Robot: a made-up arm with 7 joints.
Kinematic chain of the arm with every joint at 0, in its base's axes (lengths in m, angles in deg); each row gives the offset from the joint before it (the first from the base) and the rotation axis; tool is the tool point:
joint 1: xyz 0 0 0.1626 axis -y
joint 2: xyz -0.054 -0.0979 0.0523 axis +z
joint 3: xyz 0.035 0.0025 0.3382 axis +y
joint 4: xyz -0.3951 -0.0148 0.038 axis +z
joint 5: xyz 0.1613 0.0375 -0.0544 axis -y
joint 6: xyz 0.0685 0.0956 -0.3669 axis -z
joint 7: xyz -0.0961 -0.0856 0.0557 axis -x
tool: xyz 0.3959 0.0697 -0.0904
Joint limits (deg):
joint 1: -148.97..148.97
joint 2: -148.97..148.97
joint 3: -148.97..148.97
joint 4: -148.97..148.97
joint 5: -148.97..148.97
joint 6: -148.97..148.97
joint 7: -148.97..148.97
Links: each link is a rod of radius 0.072 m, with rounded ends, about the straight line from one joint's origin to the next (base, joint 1, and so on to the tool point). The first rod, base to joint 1, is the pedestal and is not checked.
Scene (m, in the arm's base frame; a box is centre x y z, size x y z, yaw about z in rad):
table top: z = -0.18
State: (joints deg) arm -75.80 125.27 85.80 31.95 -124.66 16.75 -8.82
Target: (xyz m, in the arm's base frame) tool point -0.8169 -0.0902 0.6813
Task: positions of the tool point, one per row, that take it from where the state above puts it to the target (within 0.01 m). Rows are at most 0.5 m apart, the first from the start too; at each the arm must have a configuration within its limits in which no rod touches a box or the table.
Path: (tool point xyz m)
1: 1.0112 -0.0022 0.7285
2: 0.7143 0.0596 1.0913
3: 0.2743 0.0844 1.2877
4: -0.2029 0.0648 1.2649
5: -0.5975 0.0028 1.0367
6: -0.8169 -0.0902 0.6812

